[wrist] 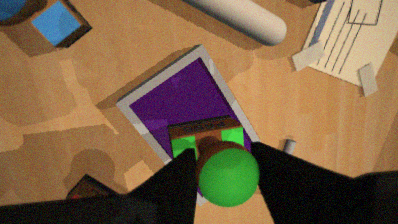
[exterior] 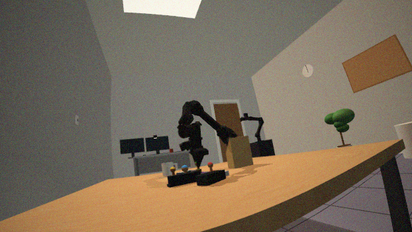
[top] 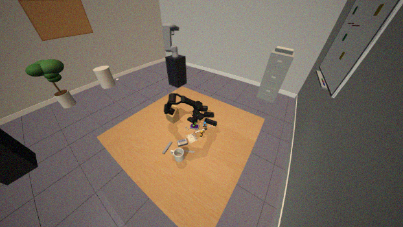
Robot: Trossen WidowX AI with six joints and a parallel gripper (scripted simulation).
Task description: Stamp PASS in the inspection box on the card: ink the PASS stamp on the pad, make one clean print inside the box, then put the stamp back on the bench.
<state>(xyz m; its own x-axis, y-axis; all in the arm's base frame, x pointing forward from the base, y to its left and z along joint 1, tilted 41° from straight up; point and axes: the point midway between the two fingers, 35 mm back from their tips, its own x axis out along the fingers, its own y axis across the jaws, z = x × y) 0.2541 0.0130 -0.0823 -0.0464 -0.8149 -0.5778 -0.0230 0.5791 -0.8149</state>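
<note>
Now: gripper tip 20 mm above the green-knobbed pass stamp. From my gripper tip the other things lie so: purple ink pad (50 mm below); blue-faced stamp (80 mm ahead, 70 mm to the left, 30 mm below); white cylinder (90 mm ahead, 40 mm below, 20 mm to the left).
</note>
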